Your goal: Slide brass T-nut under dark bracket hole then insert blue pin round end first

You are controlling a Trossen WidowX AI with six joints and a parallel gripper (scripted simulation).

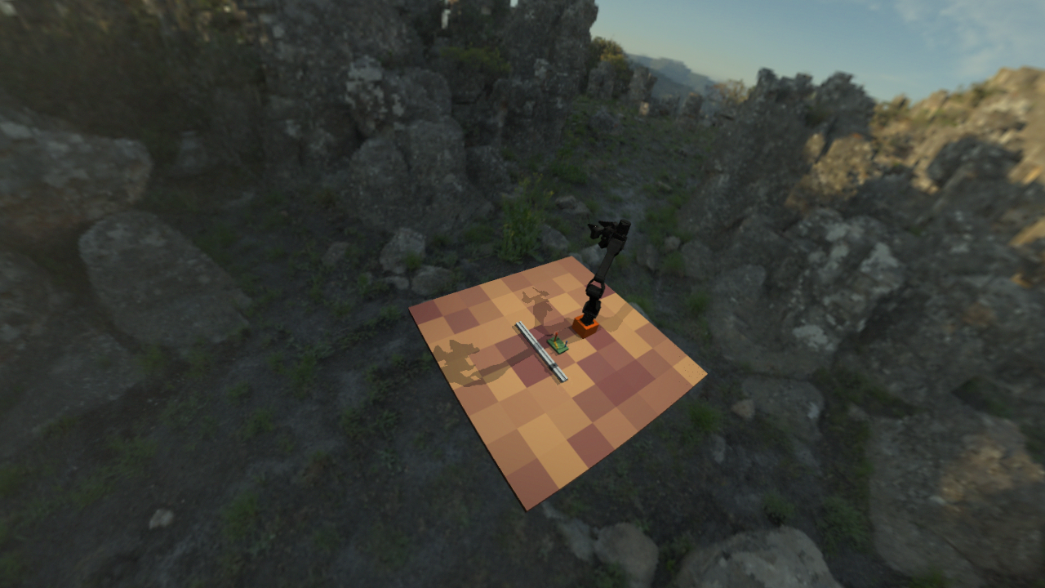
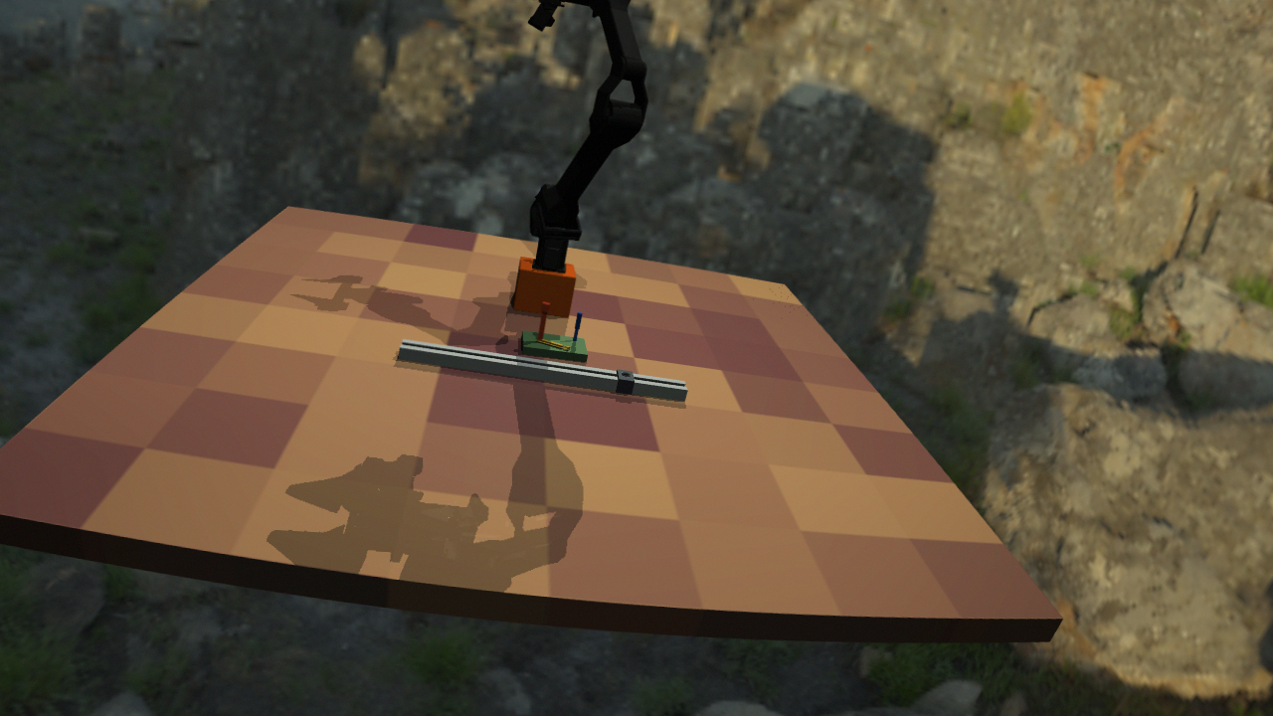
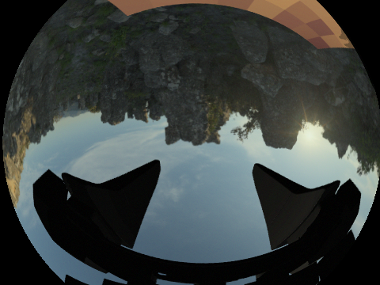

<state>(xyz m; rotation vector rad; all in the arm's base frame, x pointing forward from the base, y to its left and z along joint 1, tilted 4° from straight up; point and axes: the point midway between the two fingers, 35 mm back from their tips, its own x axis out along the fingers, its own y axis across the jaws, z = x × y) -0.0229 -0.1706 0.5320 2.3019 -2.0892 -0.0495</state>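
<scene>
Now: the brass T-nut 290 mm ahead of my gripper tip, 240 mm to the left of it and 560 mm below it. Also, from my gripper tip: green tray: 260 mm ahead, 250 mm to the left, 600 mm below; then blue pin: 250 mm ahead, 270 mm to the left, 580 mm below.
</scene>
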